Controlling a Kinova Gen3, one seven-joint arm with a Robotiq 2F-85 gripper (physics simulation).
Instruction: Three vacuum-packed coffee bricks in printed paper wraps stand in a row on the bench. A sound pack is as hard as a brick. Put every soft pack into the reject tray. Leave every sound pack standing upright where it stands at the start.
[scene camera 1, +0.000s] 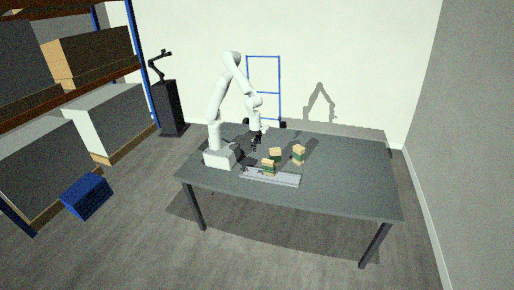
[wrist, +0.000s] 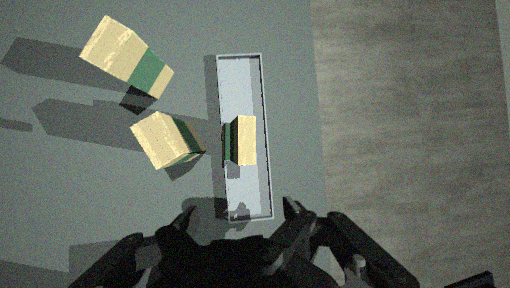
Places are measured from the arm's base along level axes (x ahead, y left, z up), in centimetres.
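Pixels of known places: gripper, fingertip midpoint: (scene camera 1: 257, 147) (wrist: 241, 210); arm's base at its link origin: (scene camera 1: 216, 147).
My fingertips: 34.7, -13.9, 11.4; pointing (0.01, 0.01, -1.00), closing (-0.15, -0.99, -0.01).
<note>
For each thing: its top centre in the pictures, then the offset to it from my fingertips, as dx, dy, dz. Level surfaces: height alone.
- coffee pack at its top centre: (wrist: 235, 140) (scene camera 1: 268, 158) +7.4, -0.5, -8.2
- grey reject tray at its top centre: (wrist: 245, 137) (scene camera 1: 270, 175) +8.3, -2.1, -21.6
- second pack at its top centre: (wrist: 163, 136) (scene camera 1: 275, 150) +10.7, +10.4, -9.0
- third pack at its top centre: (wrist: 105, 43) (scene camera 1: 298, 147) +27.3, +16.0, -9.0
- bench at its surface level: dz -23.0
One coffee pack (scene camera 1: 268, 167) (wrist: 246, 140), cream with a green band, stands in the grey reject tray (scene camera 1: 292, 179) (wrist: 270, 175). A second pack (scene camera 1: 275, 152) (wrist: 161, 139) stands on the bench just behind the tray; its lower part is partly hidden in the scene view. A third pack (scene camera 1: 298, 154) (wrist: 117, 52) stands upright on the bench, farther right in the scene view. My gripper (scene camera 1: 255, 144) (wrist: 241, 210) is open and empty. It hangs above the bench, left of the packs in the scene view, with its fingers around the tray's near end in the wrist view.
The robot's white base (scene camera 1: 219, 159) stands on the left part of the bench (scene camera 1: 345, 175). The bench's edge runs beyond the tray in the wrist view. A blue hand truck (scene camera 1: 279, 90) stands behind the bench. Shelving with large boxes and a blue crate (scene camera 1: 86, 195) are at the left.
</note>
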